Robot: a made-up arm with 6 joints. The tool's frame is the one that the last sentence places.
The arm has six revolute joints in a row. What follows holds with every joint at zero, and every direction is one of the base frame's. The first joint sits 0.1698 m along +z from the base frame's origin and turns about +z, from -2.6 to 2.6 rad. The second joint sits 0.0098 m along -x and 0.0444 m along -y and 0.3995 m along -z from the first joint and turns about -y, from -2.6 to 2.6 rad. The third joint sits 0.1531 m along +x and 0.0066 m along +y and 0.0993 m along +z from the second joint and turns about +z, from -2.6 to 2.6 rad. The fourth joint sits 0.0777 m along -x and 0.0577 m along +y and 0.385 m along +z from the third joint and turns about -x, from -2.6 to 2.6 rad. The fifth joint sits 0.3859 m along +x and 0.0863 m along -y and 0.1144 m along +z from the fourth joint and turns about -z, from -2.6 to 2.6 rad. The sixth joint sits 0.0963 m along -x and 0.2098 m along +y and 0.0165 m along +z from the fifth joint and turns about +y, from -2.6 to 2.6 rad. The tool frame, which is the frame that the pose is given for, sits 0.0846 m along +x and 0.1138 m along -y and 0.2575 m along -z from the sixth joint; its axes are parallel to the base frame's.
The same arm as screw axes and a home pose.
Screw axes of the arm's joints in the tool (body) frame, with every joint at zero. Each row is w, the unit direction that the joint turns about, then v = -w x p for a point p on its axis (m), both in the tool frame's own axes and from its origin. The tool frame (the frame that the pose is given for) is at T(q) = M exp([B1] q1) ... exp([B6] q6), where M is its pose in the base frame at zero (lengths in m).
B1 = (0, 0, 1, -0.0296, 0.4398, 0)
B2 = (0, -1, 0, -0.3577, 0, 0.4496)
B3 = (0, 0, 1, -0.0674, 0.2965, 0)
B4 = (-1, 0, 0, 0, -0.1266, -0.0097)
B5 = (0, 0, -1, 0.096, 0.0117, 0)
B6 = (0, 1, 0, -0.2575, 0, -0.0846)
M: xyz 0.4398 0.0296 0.128 (m) quaternion w x y z 1 0 0 0
Joint limits (rad, base to tool): -2.6..2.6 -2.6..2.6 -2.6..2.6 -2.6..2.6 -2.6..2.6 -2.6..2.6

